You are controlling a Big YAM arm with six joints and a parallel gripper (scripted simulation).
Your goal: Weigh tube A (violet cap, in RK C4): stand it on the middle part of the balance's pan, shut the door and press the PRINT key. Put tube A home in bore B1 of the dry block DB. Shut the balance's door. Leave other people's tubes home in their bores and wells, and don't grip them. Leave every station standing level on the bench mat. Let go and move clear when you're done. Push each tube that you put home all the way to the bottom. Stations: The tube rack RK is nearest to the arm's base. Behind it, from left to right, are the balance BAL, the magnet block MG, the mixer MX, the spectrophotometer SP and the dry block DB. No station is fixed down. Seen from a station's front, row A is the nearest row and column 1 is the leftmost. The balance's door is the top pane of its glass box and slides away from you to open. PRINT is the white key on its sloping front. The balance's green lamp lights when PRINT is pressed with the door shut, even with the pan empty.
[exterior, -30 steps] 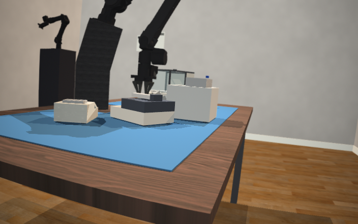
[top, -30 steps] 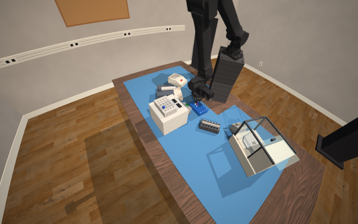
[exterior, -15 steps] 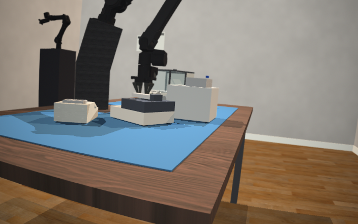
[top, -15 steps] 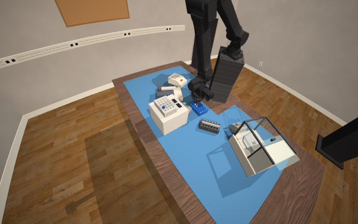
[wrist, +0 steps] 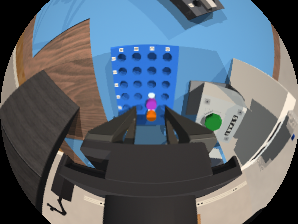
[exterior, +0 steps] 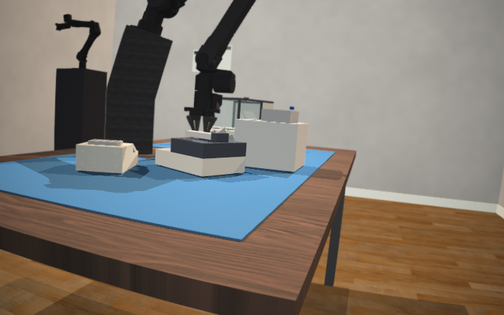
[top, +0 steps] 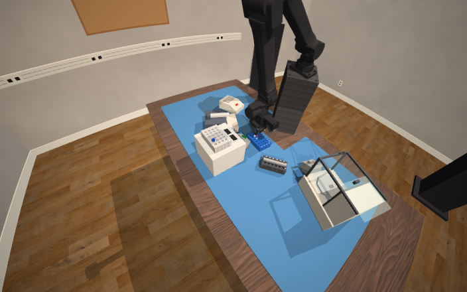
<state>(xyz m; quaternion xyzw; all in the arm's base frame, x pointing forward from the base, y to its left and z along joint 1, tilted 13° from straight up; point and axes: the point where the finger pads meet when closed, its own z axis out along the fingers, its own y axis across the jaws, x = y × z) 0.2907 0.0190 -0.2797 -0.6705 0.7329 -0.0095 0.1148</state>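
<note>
My gripper is now 50 mm above the blue rack RK, 10 mm to the right of it and 10 mm past it. Also, from my hand: blue-capped tube: 290 mm ahead, 90 mm above; spectrophotometer: 230 mm to the right, 100 mm ahead; dark magnet block: 190 mm to the left, 50 mm below, 50 mm ahead.
</note>
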